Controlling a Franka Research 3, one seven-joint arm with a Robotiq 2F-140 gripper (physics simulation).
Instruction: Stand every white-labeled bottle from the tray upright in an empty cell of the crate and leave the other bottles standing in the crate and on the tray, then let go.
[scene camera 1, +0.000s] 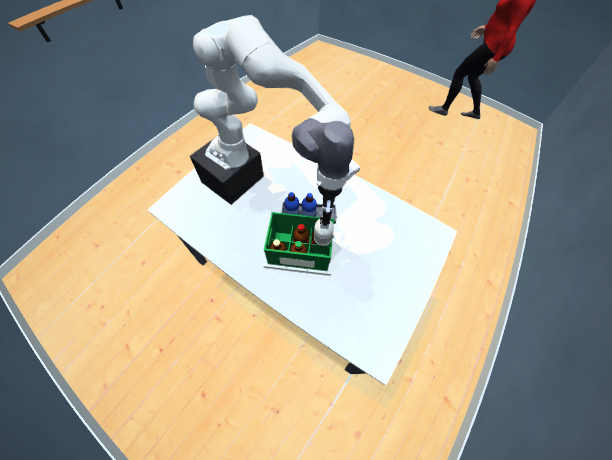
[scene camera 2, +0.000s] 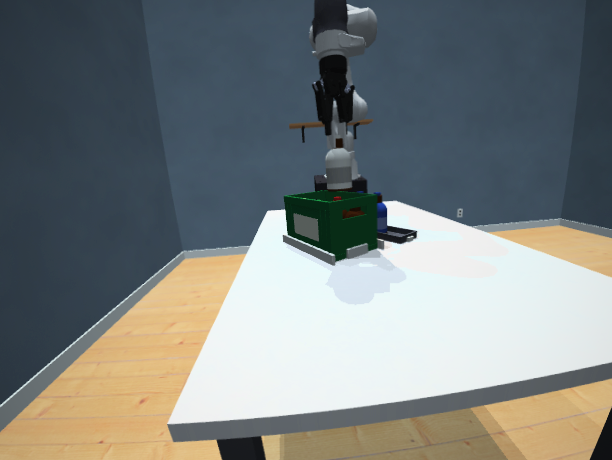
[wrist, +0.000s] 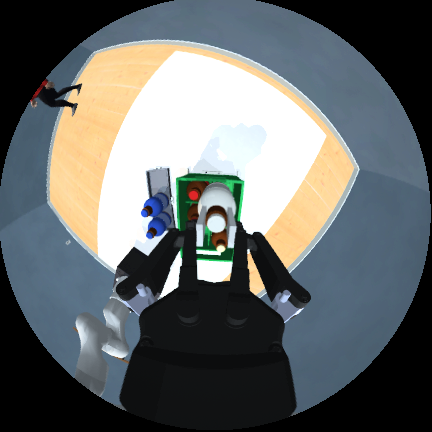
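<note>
My gripper (scene camera 1: 327, 216) (scene camera 2: 336, 127) (wrist: 216, 214) is shut on the neck of a white-labeled brown bottle (scene camera 1: 324, 233) (scene camera 2: 338, 169) (wrist: 217, 196). The bottle hangs about upright over the right end of the green crate (scene camera 1: 271, 257) (scene camera 2: 356, 232) (wrist: 181, 200), its base near rim height. In the crate stand a red-capped bottle (scene camera 1: 300, 232) (wrist: 194, 192), a second red-capped bottle partly hidden by the held one, a cream-capped bottle (scene camera 1: 277, 244) (wrist: 220, 243) and a green-capped bottle (scene camera 1: 298, 246). The back left cell looks empty. The front right cell is partly hidden.
Two blue-labeled bottles, one left (scene camera 1: 291, 204) (wrist: 158, 226) and one right (scene camera 1: 309, 204) (wrist: 152, 206) in scene camera 1, stand on the dark tray (scene camera 2: 406, 237) (wrist: 159, 180) behind the crate. Low grey strips edge the crate's base. A person in red (scene camera 1: 506, 30) is beyond the table.
</note>
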